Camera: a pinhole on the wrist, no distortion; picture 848 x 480 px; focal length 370.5 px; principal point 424.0 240.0 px. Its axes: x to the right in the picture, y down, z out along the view. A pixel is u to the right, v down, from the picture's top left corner.
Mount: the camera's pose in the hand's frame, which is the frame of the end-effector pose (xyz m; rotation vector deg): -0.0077 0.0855 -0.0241 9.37 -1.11 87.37
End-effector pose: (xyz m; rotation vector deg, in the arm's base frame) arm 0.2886 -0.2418 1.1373 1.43 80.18 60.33
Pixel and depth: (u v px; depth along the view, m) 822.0 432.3 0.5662
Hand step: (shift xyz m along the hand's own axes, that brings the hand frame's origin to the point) -0.2202 0.6328 0.6333
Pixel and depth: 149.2 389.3 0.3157
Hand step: -0.1173 -0.1796 0.2733
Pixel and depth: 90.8 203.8 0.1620
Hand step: 0.0155 -0.0789 0.1179
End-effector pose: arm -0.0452 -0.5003 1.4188 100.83 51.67 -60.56
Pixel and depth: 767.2 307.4 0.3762
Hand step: -0.0254 0.3892 0.3944
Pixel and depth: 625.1 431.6 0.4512
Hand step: -0.1877 0.2836 0.4722
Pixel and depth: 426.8 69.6 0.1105
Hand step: 0.0528 0.0713 0.0805
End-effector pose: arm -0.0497 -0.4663 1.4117 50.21 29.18 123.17
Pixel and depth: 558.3 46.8 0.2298
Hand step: 0.1361 0.1364 0.2014
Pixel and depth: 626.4 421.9 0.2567
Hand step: -0.1034 0.1989 0.2577
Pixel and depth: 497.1 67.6 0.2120
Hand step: 0.1114 0.0982 0.1810
